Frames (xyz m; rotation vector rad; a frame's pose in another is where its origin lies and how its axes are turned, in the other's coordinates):
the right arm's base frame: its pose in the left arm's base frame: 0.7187 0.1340 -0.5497 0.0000 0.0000 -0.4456
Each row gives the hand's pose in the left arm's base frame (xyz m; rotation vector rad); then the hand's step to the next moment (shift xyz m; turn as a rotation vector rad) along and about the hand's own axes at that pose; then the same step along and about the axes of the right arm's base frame.
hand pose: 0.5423 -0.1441 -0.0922 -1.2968 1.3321 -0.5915
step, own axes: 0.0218 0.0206 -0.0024 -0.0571 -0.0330 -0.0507
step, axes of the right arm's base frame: 0.0028 -0.0153 -0.0258 -0.0547 0.0025 0.0626
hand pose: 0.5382 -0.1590 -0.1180 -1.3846 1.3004 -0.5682
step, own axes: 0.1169 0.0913 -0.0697 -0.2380 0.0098 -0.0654
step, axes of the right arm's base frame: -0.0079 -0.1295 -0.1001 -0.1990 0.1183 0.0862
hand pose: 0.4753 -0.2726 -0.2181 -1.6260 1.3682 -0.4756
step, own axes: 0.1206 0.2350 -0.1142 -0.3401 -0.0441 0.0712
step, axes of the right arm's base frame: -0.1024 -0.2088 -0.1696 -0.1674 0.2943 0.0897
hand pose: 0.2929 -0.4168 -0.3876 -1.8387 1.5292 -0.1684
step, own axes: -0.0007 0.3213 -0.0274 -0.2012 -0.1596 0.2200
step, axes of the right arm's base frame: -0.2365 -0.1362 -0.1717 0.0463 0.3350 0.0035
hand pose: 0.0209 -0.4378 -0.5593 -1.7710 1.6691 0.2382
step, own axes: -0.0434 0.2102 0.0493 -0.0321 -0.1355 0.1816
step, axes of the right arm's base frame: -0.2025 -0.0128 -0.0855 0.1077 0.1890 -0.0712
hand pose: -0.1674 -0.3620 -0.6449 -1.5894 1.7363 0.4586
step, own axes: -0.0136 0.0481 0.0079 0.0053 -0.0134 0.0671
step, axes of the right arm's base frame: -0.0503 0.0019 -0.0057 0.0108 0.0497 -0.0461
